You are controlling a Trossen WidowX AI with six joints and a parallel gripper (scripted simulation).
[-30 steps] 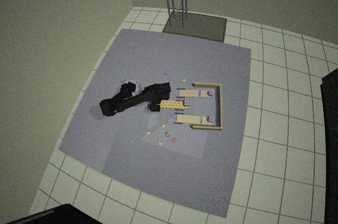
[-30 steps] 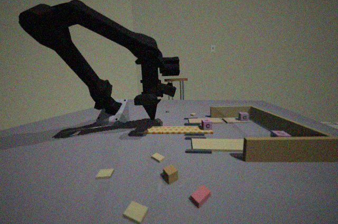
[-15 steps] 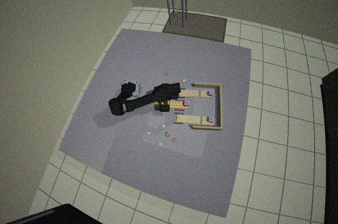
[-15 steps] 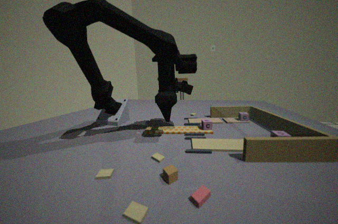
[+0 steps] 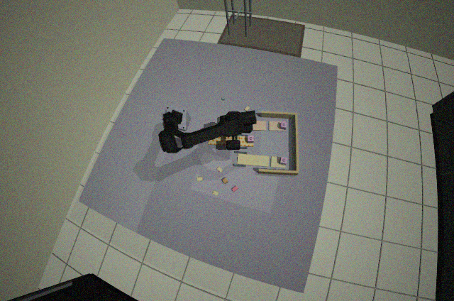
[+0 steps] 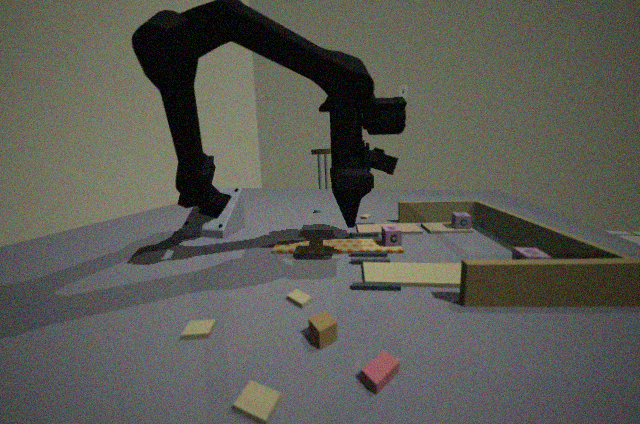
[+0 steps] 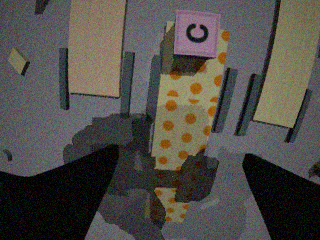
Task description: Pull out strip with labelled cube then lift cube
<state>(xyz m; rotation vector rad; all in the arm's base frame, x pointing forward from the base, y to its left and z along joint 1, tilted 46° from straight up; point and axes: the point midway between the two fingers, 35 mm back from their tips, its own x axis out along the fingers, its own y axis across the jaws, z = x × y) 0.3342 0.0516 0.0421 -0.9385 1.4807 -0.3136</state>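
My gripper tip is now 50 mm above the dotted strip, 20 mm past it and 10 mm to the left of it. The rest, counted from my gripper tip: pink block 240 mm to the right, 90 mm ahead, 50 mm below; tan cube 220 mm to the right, 40 mm below, 30 mm ahead.
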